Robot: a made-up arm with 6 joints.
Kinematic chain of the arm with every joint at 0, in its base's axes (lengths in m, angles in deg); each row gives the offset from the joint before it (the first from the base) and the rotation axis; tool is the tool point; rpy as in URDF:
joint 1: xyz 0 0 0.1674 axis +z
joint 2: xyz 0 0 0 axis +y
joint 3: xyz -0.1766 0 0.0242 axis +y
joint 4: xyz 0.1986 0 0.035 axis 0.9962 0 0.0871
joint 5: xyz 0 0 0 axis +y
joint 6: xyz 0.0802 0 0.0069 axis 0.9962 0 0.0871
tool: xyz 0 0 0 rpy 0 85 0
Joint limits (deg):
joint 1: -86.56..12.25
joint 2: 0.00..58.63
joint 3: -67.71..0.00
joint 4: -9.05..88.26
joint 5: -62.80..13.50
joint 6: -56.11..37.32
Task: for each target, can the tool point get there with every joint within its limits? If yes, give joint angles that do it. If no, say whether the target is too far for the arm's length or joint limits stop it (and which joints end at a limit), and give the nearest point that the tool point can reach.
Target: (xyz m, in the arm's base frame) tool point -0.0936 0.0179 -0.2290
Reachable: no: joint limits stop it (at a limit: joint 1, joint 2, joint 3, joint 4, joint 5) | nearest point 0.0026 -0.0934 0.1054 | short by 0.365 m
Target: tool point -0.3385 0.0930 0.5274
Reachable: no: too far | nearest point -0.1842 0.0506 0.4451 | short by 0.180 m
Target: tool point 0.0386 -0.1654 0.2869
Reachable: yes | joints -71.54 43.82 -30.46 78.99 -11.60 -34.09
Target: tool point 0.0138 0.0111 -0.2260
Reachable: no: joint limits stop it (at a limit: joint 1, joint 2, joint 3, joint 5) | nearest point 0.0909 0.0203 0.1052 | short by 0.340 m
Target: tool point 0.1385 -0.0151 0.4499
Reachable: yes | joints 3.75 52.27 -59.23 21.67 -54.44 5.80
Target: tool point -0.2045 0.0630 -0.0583
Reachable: no: joint limits stop it (at a limit: joint 1, joint 2, joint 3, joint 4) | nearest point -0.0645 -0.0914 0.1485 | short by 0.294 m
